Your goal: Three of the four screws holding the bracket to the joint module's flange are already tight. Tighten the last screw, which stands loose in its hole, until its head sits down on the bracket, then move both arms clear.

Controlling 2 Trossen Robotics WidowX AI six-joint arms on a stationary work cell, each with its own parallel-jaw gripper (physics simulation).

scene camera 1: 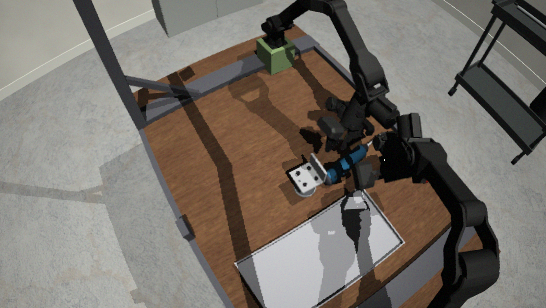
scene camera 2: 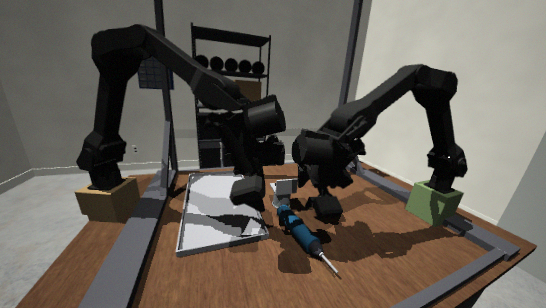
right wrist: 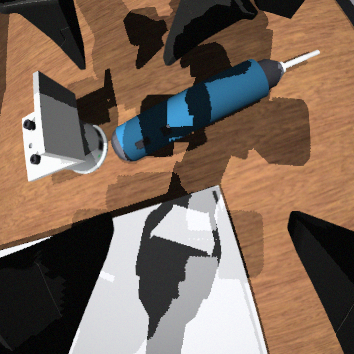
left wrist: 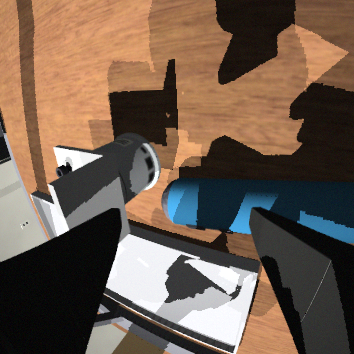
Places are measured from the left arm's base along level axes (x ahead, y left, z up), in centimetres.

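Where they show: left gripper, between the fingertips: [scene camera 1: 334, 150] [scene camera 2: 302, 197] [right wrist: 125, 62] [left wrist: 185, 216]; right gripper, between the fingertips: [scene camera 1: 370, 175] [right wrist: 201, 221]; left arm's base, origin of its link: [scene camera 1: 275, 42] [scene camera 2: 438, 187]; right arm's base, origin of its link: [scene camera 2: 107, 184].
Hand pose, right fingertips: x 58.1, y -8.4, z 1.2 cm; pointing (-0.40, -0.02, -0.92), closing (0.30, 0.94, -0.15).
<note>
Each offset is from my right fingertips to the top centre of the thing. "spot": to the spot under its first point.
The white L-shaped bracket [scene camera 1: 313, 183] [scene camera 2: 286, 187] [left wrist: 90, 207] [right wrist: 61, 126] is on the round joint module @[dx -10.9, dy -12.3, dz -5.5 cm] [scene camera 1: 306, 193] [left wrist: 134, 164] [right wrist: 95, 150]. Dark screw heads show on its plate in scene camera 1; I cannot tell which is loose. A blue screwdriver @[spot: dx -9.2, dy +4.1, dz -7.9 cm] [scene camera 1: 354, 157] [scene camera 2: 302, 236] [left wrist: 210, 205] [right wrist: 180, 112] lies on the table, butt near the module, bit pointing away. My left gripper [left wrist: 185, 216] [right wrist: 125, 62] is open and empty above the table beside the screwdriver. My right gripper [right wrist: 201, 221] is open and empty above the tray's corner, on the screwdriver's other side.
A white tray @[dx +9.2, dy -19.8, dz -10.3 cm] [scene camera 1: 280, 285] [scene camera 2: 196, 231] lies beside the module and screwdriver. Grey frame rails [scene camera 1: 225, 75] [scene camera 2: 125, 250] border the wooden table. The arms stand on a green block @[dx -58.1, dy +8.4, dz -1.2 cm] [scene camera 1: 276, 54] [scene camera 2: 434, 205] and a tan block @[spot: dx +38.3, dy -15.3, dz -4.7 cm] [scene camera 2: 107, 200]. The two wrists are close together.
</note>
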